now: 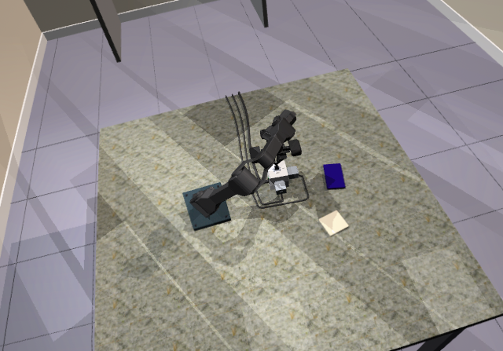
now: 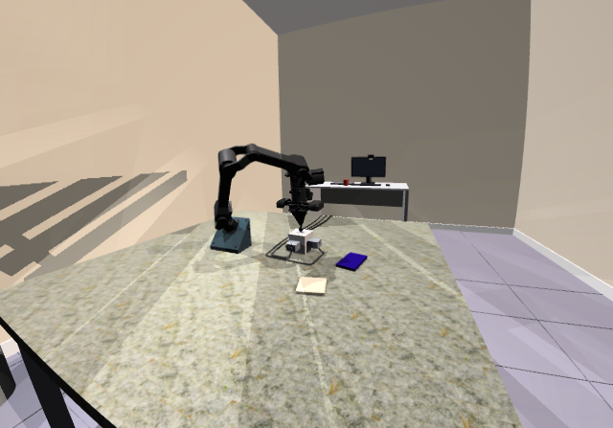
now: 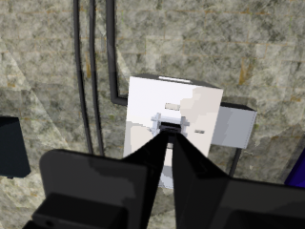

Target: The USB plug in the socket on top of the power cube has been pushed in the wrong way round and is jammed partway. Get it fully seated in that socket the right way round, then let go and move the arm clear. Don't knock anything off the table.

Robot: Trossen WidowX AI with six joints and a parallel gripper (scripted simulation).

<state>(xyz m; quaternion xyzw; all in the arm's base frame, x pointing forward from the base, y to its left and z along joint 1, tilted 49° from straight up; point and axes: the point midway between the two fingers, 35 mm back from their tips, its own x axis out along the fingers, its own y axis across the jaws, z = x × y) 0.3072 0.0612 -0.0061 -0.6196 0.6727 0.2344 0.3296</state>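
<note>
Now: the dark USB plug 20 mm below my gripper tip. The rest, counted from my gripper tip: dark blue flat block: 220 mm ahead, 70 mm to the right, 100 mm below; then USB socket: 40 mm below; then beige flat block: 120 mm ahead, 270 mm to the right, 100 mm below.
</note>
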